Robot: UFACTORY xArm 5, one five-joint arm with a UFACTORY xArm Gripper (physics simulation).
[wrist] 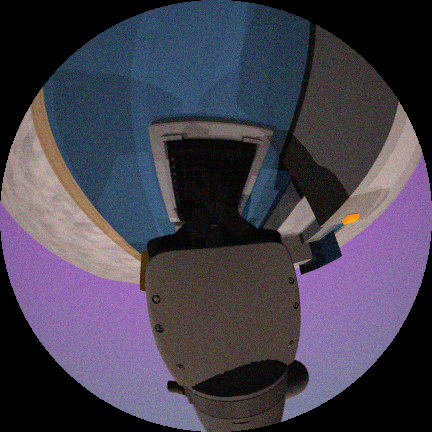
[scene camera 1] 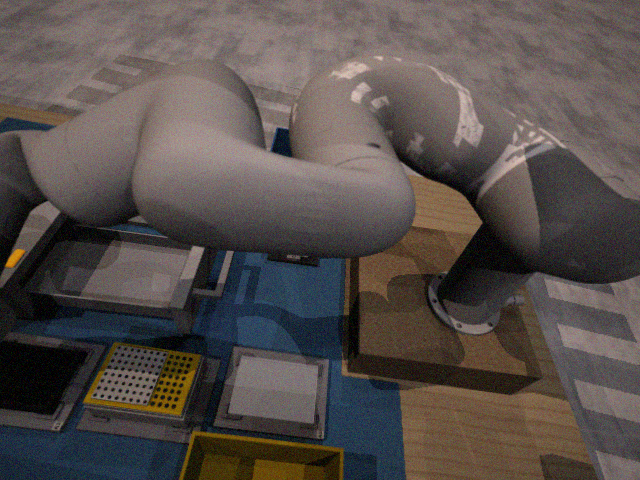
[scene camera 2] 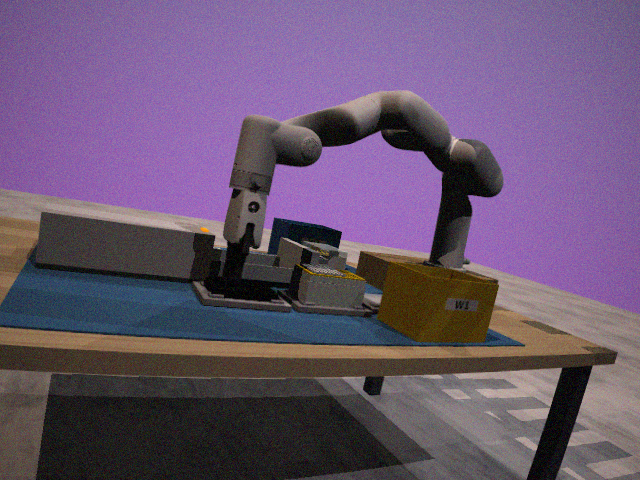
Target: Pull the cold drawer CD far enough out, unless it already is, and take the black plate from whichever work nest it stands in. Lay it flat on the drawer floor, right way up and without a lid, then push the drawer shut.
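Places are measured from the arm's base along level axes (x ahead, y left, z up), in metres.
Pixels of known places: gripper, fingertip midpoint: (wrist: 209,182) (scene camera 2: 230,281); arm's base, origin of the base link: (scene camera 1: 461,302).
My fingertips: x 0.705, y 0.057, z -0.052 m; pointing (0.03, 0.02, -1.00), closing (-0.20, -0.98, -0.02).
For each thing: its top centre in the pictures, then the offset to it from my fingertips. "*": a spot on its surface instead.
- black plate, middle of its top: (wrist: 208,193) (scene camera 2: 242,286) (scene camera 1: 20,373) 0.023 m back, 0.003 m left, 0.006 m down
- leftmost work nest, middle of its top: (wrist: 208,188) (scene camera 2: 241,290) (scene camera 1: 23,375) 0.023 m back, 0.004 m left, 0.014 m down
- grey cabinet, surface spot: (wrist: 345,100) * 0.102 m ahead, 0.108 m right, 0.028 m up
- yellow-topped perforated rack, middle of its top: (scene camera 1: 145,375) (scene camera 2: 330,269) 0.200 m back, 0.037 m left, 0.044 m up
- pale plate, middle of its top: (scene camera 1: 275,387) 0.379 m back, 0.048 m left, 0.013 m down
- yellow bin W1, middle of its top: (scene camera 2: 444,273) 0.351 m back, 0.201 m left, 0.087 m up
- blue bin, middle of its top: (scene camera 2: 307,224) (wrist: 321,265) 0.467 m back, 0.426 m right, 0.087 m up
The black plate (scene camera 1: 41,379) (scene camera 2: 258,291) (wrist: 197,165) lies flat in the leftmost work nest (scene camera 1: 85,372) (scene camera 2: 242,304) (wrist: 160,155). My gripper (scene camera 2: 233,279) (wrist: 209,182) is shut and empty, pointing down, with its dark fingers low at the plate; dark on dark hides whether they touch it. The fingers do not show clearly in scene camera 1. The drawer (scene camera 1: 188,279) (scene camera 2: 266,272) stands pulled out of the grey cabinet (scene camera 2: 118,245) (wrist: 345,100). The part of its pale floor that shows is bare; the arm hides part of its back edge.
A yellow-topped perforated rack (scene camera 1: 144,379) (scene camera 2: 330,289) stands in the middle nest. A pale plate (scene camera 1: 273,387) lies in the right nest. The yellow bin W1 (scene camera 1: 266,439) (scene camera 2: 439,310) stands at the near side. A blue bin (scene camera 2: 305,235) (wrist: 320,252) stands behind the drawer.
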